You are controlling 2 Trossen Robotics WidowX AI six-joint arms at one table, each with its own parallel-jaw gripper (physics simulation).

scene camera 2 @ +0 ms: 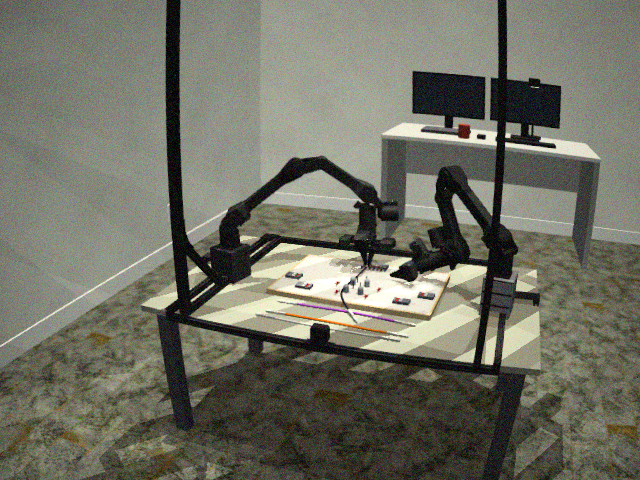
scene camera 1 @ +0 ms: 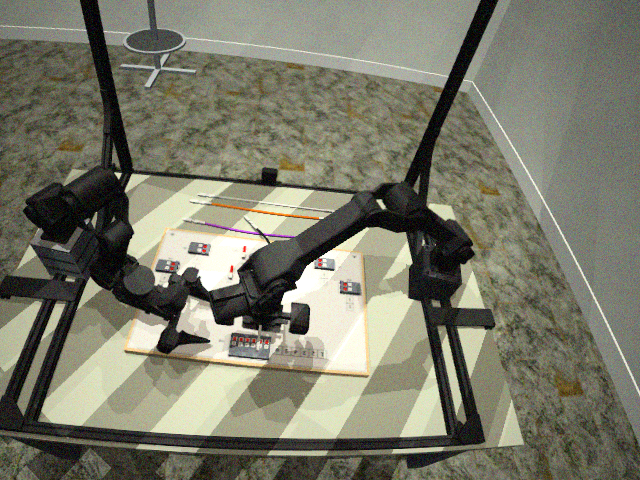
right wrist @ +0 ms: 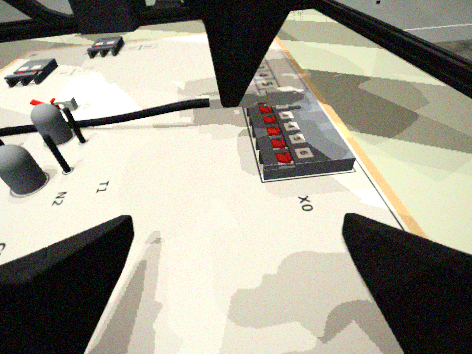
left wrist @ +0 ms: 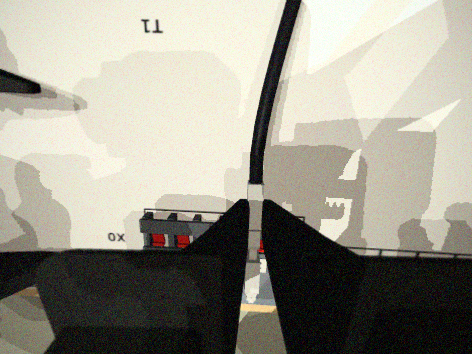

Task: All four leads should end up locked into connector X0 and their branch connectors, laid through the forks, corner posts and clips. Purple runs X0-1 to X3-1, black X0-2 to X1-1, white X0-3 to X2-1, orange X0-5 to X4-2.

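Pixels of known places: left gripper, fingertip midpoint: (scene camera 2: 367, 266) (scene camera 1: 259, 328) (right wrist: 229, 103) (left wrist: 254, 208); right gripper, fingertip midpoint: (scene camera 2: 394, 271) (scene camera 1: 215, 322) (right wrist: 239, 224) (left wrist: 56, 186); left arm's base, origin of the base link: (scene camera 2: 229, 246) (scene camera 1: 442, 263); right arm's base, origin of the base link: (scene camera 2: 501, 274) (scene camera 1: 60, 230).
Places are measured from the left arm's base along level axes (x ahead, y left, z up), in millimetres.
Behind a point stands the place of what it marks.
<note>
My left gripper (scene camera 1: 259, 326) @[y 247, x 396, z -75 mm] (scene camera 2: 367, 264) @[y 247, x 396, z -75 mm] (left wrist: 254, 208) @[y 247, x 396, z -75 mm] is shut on the pale end of the black lead (left wrist: 272, 90) @[y 195, x 399, z -74 mm] (right wrist: 150, 111) @[y 194, x 403, z -75 mm] (scene camera 2: 343, 296) @[y 10, x 431, z -87 mm]. The end lies at connector X0 (scene camera 1: 249, 352) @[y 304, x 403, z -84 mm] (left wrist: 175, 226) @[y 269, x 434, z -82 mm] (right wrist: 322, 146) @[y 304, x 435, z -83 mm], near its low-numbered slots. I cannot tell whether it is seated. The black lead runs back past grey posts; its far end rests on the table. My right gripper (right wrist: 239, 224) @[y 258, x 494, z -78 mm] is open and empty above the board, beside X0. The purple lead (scene camera 1: 222, 226) @[y -31, x 577, z -105 mm] (scene camera 2: 330, 308) @[y -50, x 424, z -105 mm], orange lead (scene camera 1: 258, 209) @[y -120, x 501, z -104 mm] (scene camera 2: 325, 321) @[y -128, x 453, z -107 mm] and white lead (scene camera 1: 289, 205) @[y -169, x 420, z -105 mm] lie straight beyond the board.
The board (scene camera 1: 356, 364) @[y 270, x 169, z -92 mm] carries branch connectors (scene camera 1: 199, 248) @[y 75, x 601, z -81 mm] (scene camera 1: 167, 265) @[y 145, x 656, z -83 mm] (scene camera 1: 324, 263) @[y 23, x 286, z -84 mm] (scene camera 1: 349, 287) @[y 78, x 212, z -84 mm], red clips (scene camera 1: 231, 272) @[y 119, x 502, z -83 mm] (scene camera 1: 244, 250) @[y 42, x 492, z -87 mm] and grey posts (right wrist: 21, 170) @[y 136, x 460, z -77 mm] (right wrist: 51, 122) @[y 128, x 414, z -75 mm]. Thin black fork prongs (right wrist: 57, 154) @[y 148, x 445, z -78 mm] stand near the black lead. The left arm spans the board.
</note>
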